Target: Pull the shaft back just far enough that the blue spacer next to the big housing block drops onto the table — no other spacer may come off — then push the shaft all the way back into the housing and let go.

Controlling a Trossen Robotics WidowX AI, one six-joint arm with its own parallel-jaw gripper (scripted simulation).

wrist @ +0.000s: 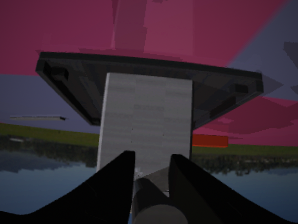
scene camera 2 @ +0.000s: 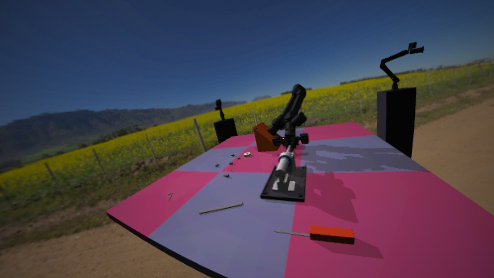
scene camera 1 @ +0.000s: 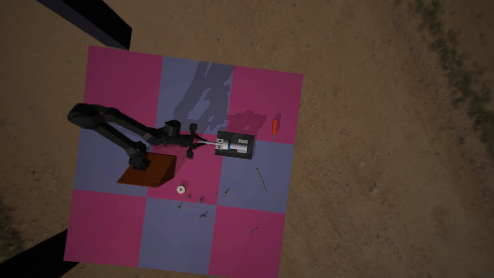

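Housing block (scene camera 2: 285,183), (wrist: 149,106), (scene camera 1: 241,146). Screwdriver visible (scene camera 2: 337,235). The gripper is in view (wrist: 152,163).
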